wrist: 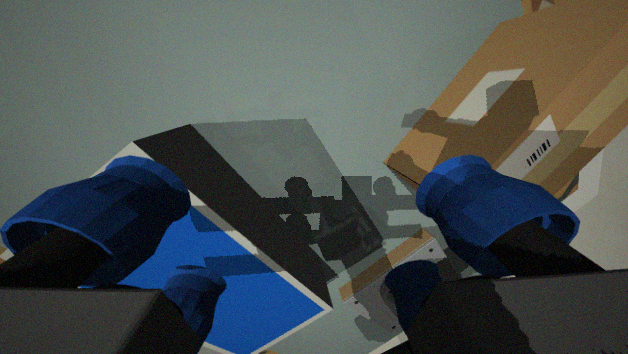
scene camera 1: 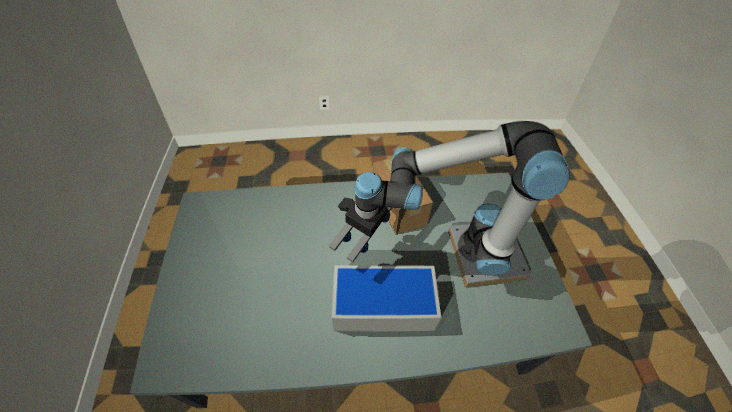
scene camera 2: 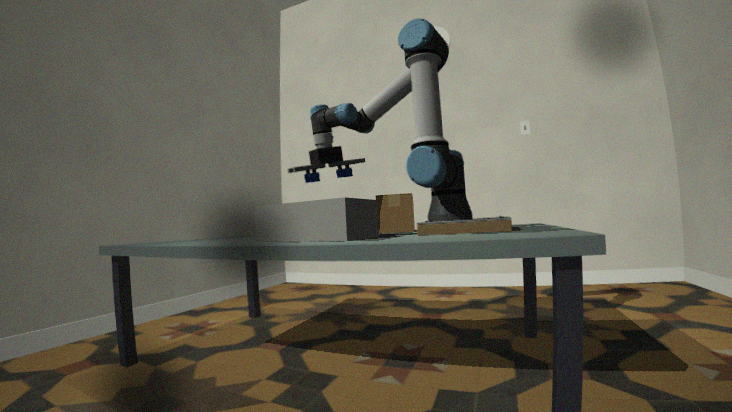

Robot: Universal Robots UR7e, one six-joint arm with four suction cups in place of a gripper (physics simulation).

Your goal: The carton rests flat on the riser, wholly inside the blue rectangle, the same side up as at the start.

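Seen in the pictures: end effector, tool point: [wrist: 306, 244] [scene camera 2: 329, 179]; arm's base, origin of the base link: [scene camera 2: 450, 220].
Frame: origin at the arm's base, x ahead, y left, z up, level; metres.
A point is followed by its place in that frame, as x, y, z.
The brown cardboard carton [scene camera 1: 413, 217] {0.266, -0.091, 0.050} [scene camera 2: 396, 214] {0.257, -0.096, 0.034} [wrist: 500, 50] {0.427, -0.274, 0.005} stands on the table behind the riser, partly hidden by the arm in scene camera 1. White labels, one with a barcode, show on it in the wrist view. The pale riser [scene camera 1: 384, 323] {0.361, 0.368, 0.036} [scene camera 2: 317, 220] {0.274, 0.360, 0.021} [wrist: 225, 200] {0.453, 0.176, 0.049} bears the filled blue rectangle [scene camera 1: 386, 294] {0.362, 0.281, 0.080} [wrist: 260, 300] {0.302, 0.226, 0.080} on its top, with no carton on it. My gripper [scene camera 1: 364, 227] {0.453, 0.082, 0.186} [scene camera 2: 327, 174] {0.453, 0.082, 0.186} [wrist: 300, 245] {0.453, 0.082, 0.186}, with its blue suction cups facing down, is open and holds nothing. It hangs above the table, higher than the riser and carton, to the carton's left in scene camera 1.
The arm's base plate [scene camera 1: 519, 266] {-0.174, 0.079, -0.001} [scene camera 2: 466, 226] {-0.095, 0.138, -0.020} sits on the green-grey table [scene camera 1: 245, 286] {0.901, 0.249, -0.040} [scene camera 2: 461, 250] {-0.167, 0.436, -0.058}, right of the riser and carton in scene camera 1. The forearm [scene camera 1: 458, 149] {0.195, 0.028, 0.521} [scene camera 2: 389, 94] {0.183, 0.039, 0.479} reaches leftward over the table's back part. Arm shadows fall on the riser and carton.
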